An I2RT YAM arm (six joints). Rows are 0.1 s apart.
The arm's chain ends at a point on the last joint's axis. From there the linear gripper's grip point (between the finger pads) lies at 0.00 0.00 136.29 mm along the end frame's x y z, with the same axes.
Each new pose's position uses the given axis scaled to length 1; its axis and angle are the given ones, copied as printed.
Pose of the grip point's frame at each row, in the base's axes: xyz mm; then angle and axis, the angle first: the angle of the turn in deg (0 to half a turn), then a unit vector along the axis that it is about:
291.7, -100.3, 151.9, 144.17, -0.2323, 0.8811, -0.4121
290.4, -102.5, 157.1, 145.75, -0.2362, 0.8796, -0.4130
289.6, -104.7, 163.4, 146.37, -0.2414, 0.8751, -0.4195
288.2, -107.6, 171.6, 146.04, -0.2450, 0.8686, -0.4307
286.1, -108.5, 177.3, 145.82, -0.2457, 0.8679, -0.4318
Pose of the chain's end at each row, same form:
197.8, -29.2, 220.5, 144.17, -0.2323, 0.8811, -0.4121
198.6, -30.2, 227.3, 145.75, -0.2362, 0.8796, -0.4130
198.3, -31.2, 232.9, 146.37, -0.2414, 0.8751, -0.4195
195.8, -33.0, 238.4, 146.04, -0.2450, 0.8686, -0.4307
193.2, -34.0, 243.6, 145.82, -0.2457, 0.8679, -0.4318

